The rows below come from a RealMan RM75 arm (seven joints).
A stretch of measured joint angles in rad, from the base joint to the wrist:
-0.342, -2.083, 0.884, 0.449, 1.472, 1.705, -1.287
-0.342, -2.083, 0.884, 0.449, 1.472, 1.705, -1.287
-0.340, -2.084, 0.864, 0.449, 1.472, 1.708, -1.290
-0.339, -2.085, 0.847, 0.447, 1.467, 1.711, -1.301
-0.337, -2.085, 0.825, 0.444, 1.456, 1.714, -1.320
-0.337, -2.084, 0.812, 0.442, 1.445, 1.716, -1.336
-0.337, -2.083, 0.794, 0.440, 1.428, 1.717, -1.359
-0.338, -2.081, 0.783, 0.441, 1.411, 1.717, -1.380
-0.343, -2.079, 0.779, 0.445, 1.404, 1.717, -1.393
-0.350, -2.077, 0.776, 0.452, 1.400, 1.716, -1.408
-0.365, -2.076, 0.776, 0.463, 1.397, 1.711, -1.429
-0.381, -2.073, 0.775, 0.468, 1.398, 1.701, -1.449
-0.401, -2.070, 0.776, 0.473, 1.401, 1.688, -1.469
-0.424, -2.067, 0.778, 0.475, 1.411, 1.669, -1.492
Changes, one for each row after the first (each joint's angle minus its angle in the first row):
0.000, 0.000, 0.000, 0.000, 0.000, 0.000, 0.000
0.002, -0.001, -0.020, 0.000, 0.000, 0.003, -0.003
0.003, -0.002, -0.037, -0.002, -0.005, 0.006, -0.014
0.005, -0.002, -0.059, -0.005, -0.016, 0.009, -0.033
0.005, -0.001, -0.072, -0.007, -0.027, 0.011, -0.049
0.005, 0.000, -0.090, -0.009, -0.044, 0.012, -0.072
0.004, 0.002, -0.101, -0.008, -0.061, 0.012, -0.093
-0.001, 0.004, -0.105, -0.004, -0.068, 0.012, -0.106
-0.008, 0.006, -0.108, 0.003, -0.072, 0.011, -0.121
-0.023, 0.007, -0.108, 0.014, -0.075, 0.006, -0.142
-0.039, 0.010, -0.109, 0.019, -0.074, -0.004, -0.162
-0.059, 0.013, -0.108, 0.024, -0.071, -0.017, -0.182
-0.082, 0.016, -0.106, 0.026, -0.061, -0.036, -0.205

